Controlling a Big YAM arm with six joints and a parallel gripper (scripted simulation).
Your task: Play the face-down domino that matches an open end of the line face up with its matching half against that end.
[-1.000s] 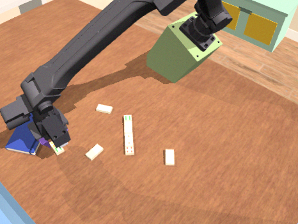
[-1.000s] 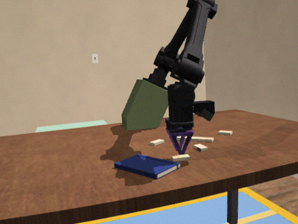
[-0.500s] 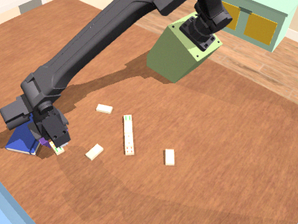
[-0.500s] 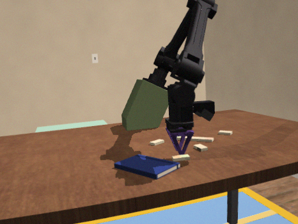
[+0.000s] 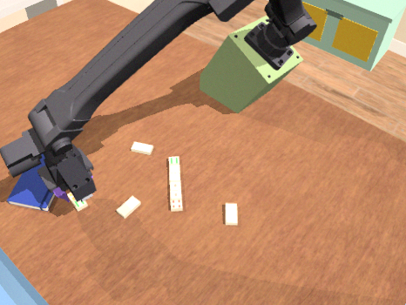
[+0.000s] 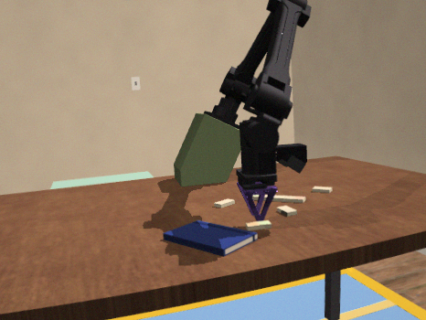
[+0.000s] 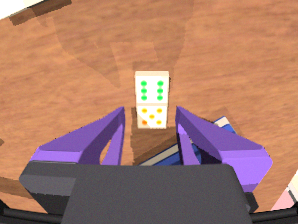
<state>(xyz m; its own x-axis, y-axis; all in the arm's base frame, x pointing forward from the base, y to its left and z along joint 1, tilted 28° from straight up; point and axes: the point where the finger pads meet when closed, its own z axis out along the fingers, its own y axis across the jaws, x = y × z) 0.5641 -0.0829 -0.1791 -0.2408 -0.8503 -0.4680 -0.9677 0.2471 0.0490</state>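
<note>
The book is 12 cm to the right of my hand, 2 cm below it and 2 cm ahead of it.
</note>
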